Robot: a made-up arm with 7 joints. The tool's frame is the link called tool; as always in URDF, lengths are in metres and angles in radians.
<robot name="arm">
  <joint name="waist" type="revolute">
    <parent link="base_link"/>
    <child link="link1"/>
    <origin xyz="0 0 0.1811"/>
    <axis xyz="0 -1 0"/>
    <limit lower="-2.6" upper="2.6" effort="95" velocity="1.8"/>
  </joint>
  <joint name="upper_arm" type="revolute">
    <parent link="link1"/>
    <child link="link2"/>
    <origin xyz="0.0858 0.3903 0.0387"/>
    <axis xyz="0 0 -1"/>
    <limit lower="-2.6" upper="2.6" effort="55" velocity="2"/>
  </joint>
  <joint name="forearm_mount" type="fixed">
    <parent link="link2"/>
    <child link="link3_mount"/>
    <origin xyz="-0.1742 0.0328 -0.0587"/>
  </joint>
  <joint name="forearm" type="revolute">
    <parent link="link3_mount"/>
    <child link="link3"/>
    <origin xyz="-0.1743 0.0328 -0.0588"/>
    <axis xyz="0 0 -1"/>
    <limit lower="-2.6" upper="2.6" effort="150" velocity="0.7"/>
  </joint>
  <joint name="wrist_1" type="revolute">
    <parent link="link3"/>
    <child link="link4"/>
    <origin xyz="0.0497 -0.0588 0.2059"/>
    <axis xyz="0 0 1"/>
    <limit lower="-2.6" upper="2.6" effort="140" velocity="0.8"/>
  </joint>
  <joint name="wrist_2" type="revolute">
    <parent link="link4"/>
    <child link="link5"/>
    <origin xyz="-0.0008 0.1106 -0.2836"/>
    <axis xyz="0 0 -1"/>
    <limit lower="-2.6" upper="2.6" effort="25" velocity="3"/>
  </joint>
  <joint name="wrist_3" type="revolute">
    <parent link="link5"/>
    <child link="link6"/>
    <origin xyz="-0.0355 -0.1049 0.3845"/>
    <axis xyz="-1 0 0"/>
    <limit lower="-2.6" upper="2.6" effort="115" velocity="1"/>
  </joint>
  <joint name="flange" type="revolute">
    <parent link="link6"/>
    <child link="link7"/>
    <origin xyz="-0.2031 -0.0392 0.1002"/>
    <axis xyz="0 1 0"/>
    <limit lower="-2.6" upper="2.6" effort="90" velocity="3.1"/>
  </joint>
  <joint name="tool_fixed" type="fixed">
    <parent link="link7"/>
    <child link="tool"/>
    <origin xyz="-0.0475 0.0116 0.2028"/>
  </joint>
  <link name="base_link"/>
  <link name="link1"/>
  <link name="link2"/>
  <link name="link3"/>
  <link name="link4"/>
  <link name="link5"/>
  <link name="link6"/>
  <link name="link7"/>
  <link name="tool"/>
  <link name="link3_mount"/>
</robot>
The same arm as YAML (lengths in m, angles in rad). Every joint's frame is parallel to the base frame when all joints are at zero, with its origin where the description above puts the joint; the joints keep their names.
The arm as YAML. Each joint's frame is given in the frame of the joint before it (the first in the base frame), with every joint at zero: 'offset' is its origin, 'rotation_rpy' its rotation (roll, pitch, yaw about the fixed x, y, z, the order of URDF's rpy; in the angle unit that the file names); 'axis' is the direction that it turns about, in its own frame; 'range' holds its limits. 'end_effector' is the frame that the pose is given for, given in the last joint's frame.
length_unit: m
angle_unit: rad
chain:
  - id: waist
    offset: [0.0, 0.0, 0.1811]
    rotation_rpy: [0.0, 0.0, 0.0]
    axis: "-y"
    range: [-2.6, 2.6]
  - id: upper_arm
    offset: [0.0858, 0.3903, 0.0387]
    rotation_rpy: [0.0, 0.0, 0.0]
    axis: "-z"
    range: [-2.6, 2.6]
  - id: forearm
    offset: [-0.3485, 0.0656, -0.1175]
    rotation_rpy: [0.0, 0.0, 0.0]
    axis: "-z"
    range: [-2.6, 2.6]
  - id: wrist_1
    offset: [0.0497, -0.0588, 0.2059]
    rotation_rpy: [0.0, 0.0, 0.0]
    axis: "+z"
    range: [-2.6, 2.6]
  - id: wrist_2
    offset: [-0.0008, 0.1106, -0.2836]
    rotation_rpy: [0.0, 0.0, 0.0]
    axis: "-z"
    range: [-2.6, 2.6]
  - id: wrist_3
    offset: [-0.0355, -0.1049, 0.3845]
    rotation_rpy: [0.0, 0.0, 0.0]
    axis: "-x"
    range: [-2.6, 2.6]
  - id: flange
    offset: [-0.2031, -0.0392, 0.1002]
    rotation_rpy: [0.0, 0.0, 0.0]
    axis: "+y"
    range: [-2.6, 2.6]
end_effector:
  offset: [-0.0475, 0.0116, 0.2028]
  rotation_rpy: [0.0, 0.0, 0.0]

